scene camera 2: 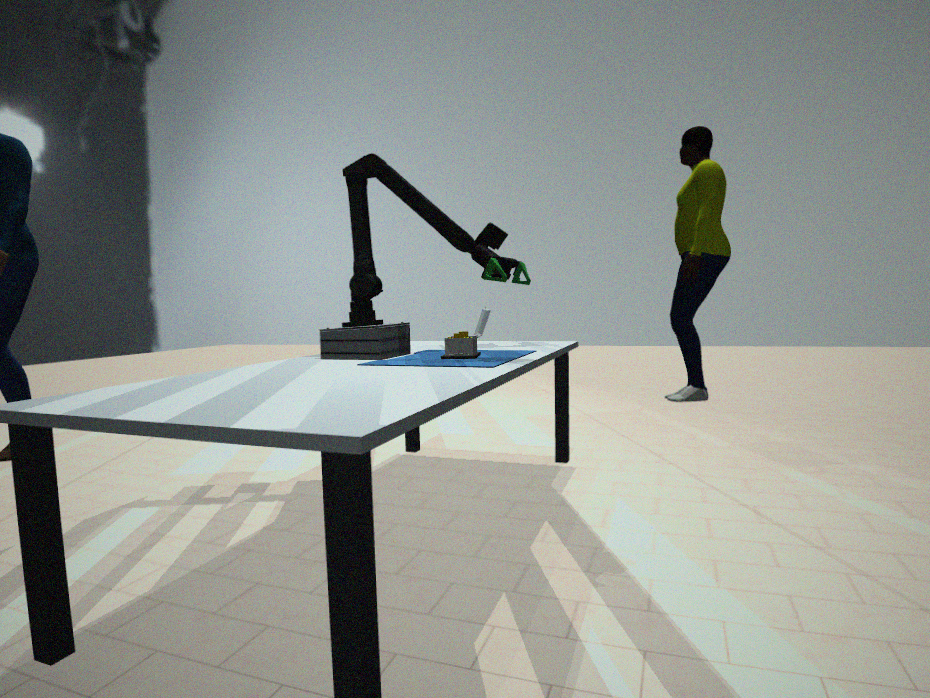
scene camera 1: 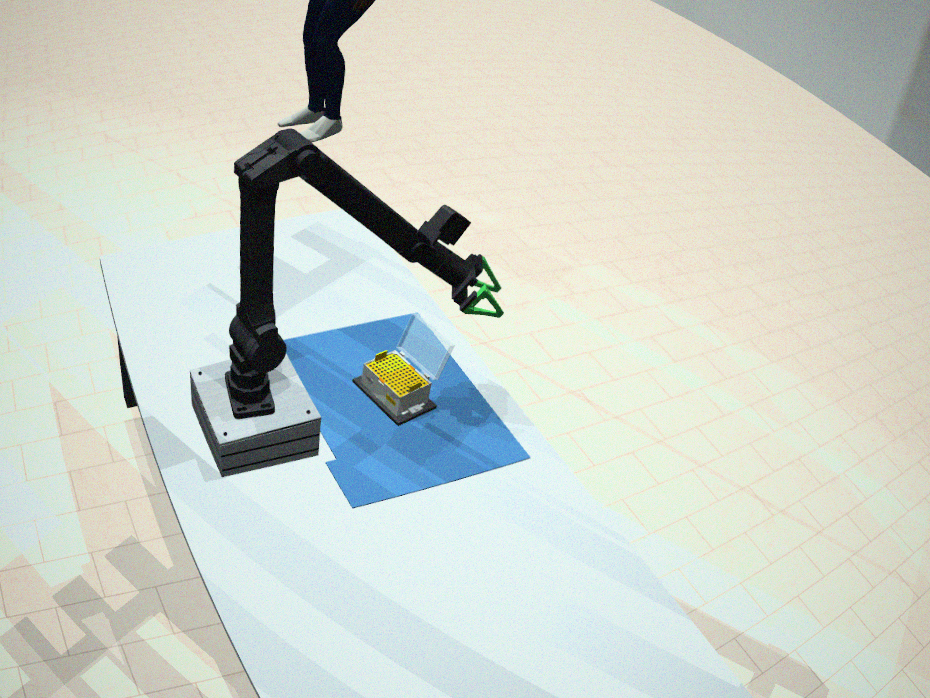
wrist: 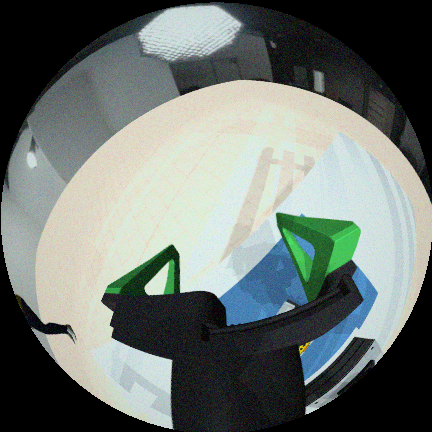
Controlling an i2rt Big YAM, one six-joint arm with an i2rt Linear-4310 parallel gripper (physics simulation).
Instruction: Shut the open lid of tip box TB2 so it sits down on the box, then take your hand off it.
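Places are measured from the arm's base along level axes (x ahead, y left, z up), in metres.
Pixels of known places: gripper, between the fingertips: (scene camera 2: pixel 518 281) (scene camera 1: pixel 500 302) (wrist: pixel 223 235); arm's base, origin of its link: (scene camera 2: pixel 363 325) (scene camera 1: pixel 249 395).
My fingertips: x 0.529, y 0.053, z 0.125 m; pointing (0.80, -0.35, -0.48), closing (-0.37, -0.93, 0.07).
Ahead of a thing's pixels: the offset from my fingertips to its middle. "pt": to the spot under its first point. Level surfaces: height alone.
Tip box TB2 {dx -0.195, dy +0.004, dz -0.191 m} (scene camera 1: pixel 411 402) (scene camera 2: pixel 460 347) is a grey box with a yellow tip rack on top, standing on a dark base plate on the blue mat {dz -0.224 m} (scene camera 1: pixel 368 480) (scene camera 2: pixel 398 361) (wrist: pixel 257 287). Its clear lid {pt dx -0.130, dy +0.032, dz -0.126 m} (scene camera 1: pixel 425 347) (scene camera 2: pixel 483 322) stands open, leaning back from the hinge edge on the side away from the arm's base. My gripper (scene camera 1: pixel 500 302) (scene camera 2: pixel 517 282) (wrist: pixel 223 235) has green fingers spread wide, open and empty. It hangs high above the box and out past the lid, touching neither. In the wrist view the gripper body hides most of the box, and the lid cannot be made out.
The arm's block-shaped base (scene camera 1: pixel 270 447) (scene camera 2: pixel 365 341) (wrist: pixel 342 371) stands on the white table {dz -0.227 m} (scene camera 1: pixel 360 571) (scene camera 2: pixel 247 390) beside the mat. One person (scene camera 1: pixel 324 67) (scene camera 2: pixel 702 206) stands on the floor beyond the table, and another (scene camera 2: pixel 13 247) shows at the left edge of scene camera 2.
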